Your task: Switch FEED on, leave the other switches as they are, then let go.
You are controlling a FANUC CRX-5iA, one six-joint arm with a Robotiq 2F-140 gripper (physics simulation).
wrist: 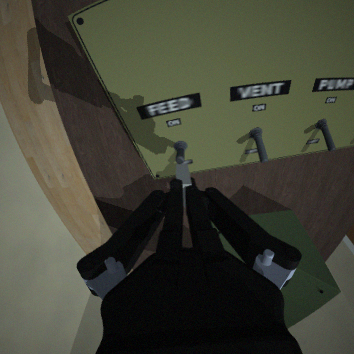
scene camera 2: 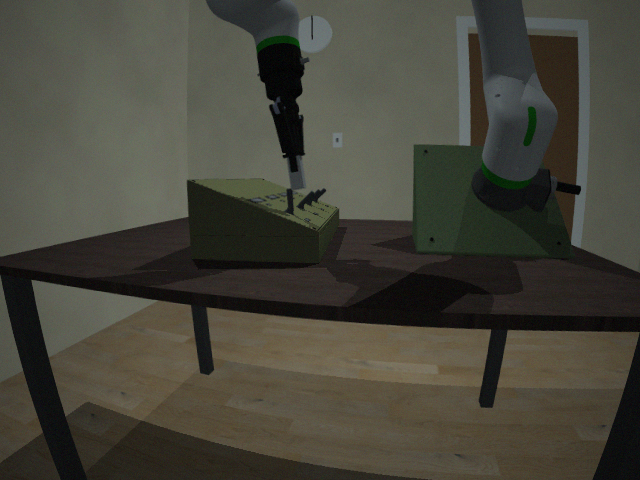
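Seen in the pictures: gripper, fingertip midpoint: (wrist: pixel 181 172) (scene camera 2: pixel 299 188); arm's base at its link origin: (scene camera 2: pixel 501 188).
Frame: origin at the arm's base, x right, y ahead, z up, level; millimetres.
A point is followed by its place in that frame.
The FEED lever (scene camera 2: pixel 290 200) {x -261, y 436, z -29 mm} (wrist: pixel 180 152) {x -255, y 445, z -18 mm} stands nearly upright from the sloped face of the olive console (scene camera 2: pixel 253 242) {x -337, y 478, z -103 mm} (wrist: pixel 165 60) {x -274, y 559, z -8 mm}. In the wrist view it looks short, below its label and the ON mark. The VENT lever (wrist: pixel 259 145) {x -139, y 457, z -30 mm} and the PUMP lever (wrist: pixel 326 135) {x -24, y 484, z -31 mm} lean away from their ON marks, towards the lower edge. In the scene view the other levers lean to the right, unlike FEED. My gripper (scene camera 2: pixel 297 184) {x -252, y 420, z -6 mm} (wrist: pixel 181 172) {x -252, y 420, z -6 mm} is shut and empty. Its tips are close beside the FEED lever's upper end; whether they touch it cannot be told.
The console stands on the dark table (scene camera 2: pixel 268 289) {x -473, y 371, z -141 mm} (wrist: pixel 85 130) {x -469, y 440, z -141 mm}. A green angled box (scene camera 2: pixel 439 206) {x -69, y 150, z -47 mm} (wrist: pixel 310 280) {x 38, y 204, z 67 mm} stands to its right in the scene view, beside the robot's base (scene camera 2: pixel 504 193) {x -75, y 3, z -10 mm}. Small light plates and further marks show on the console's slope.
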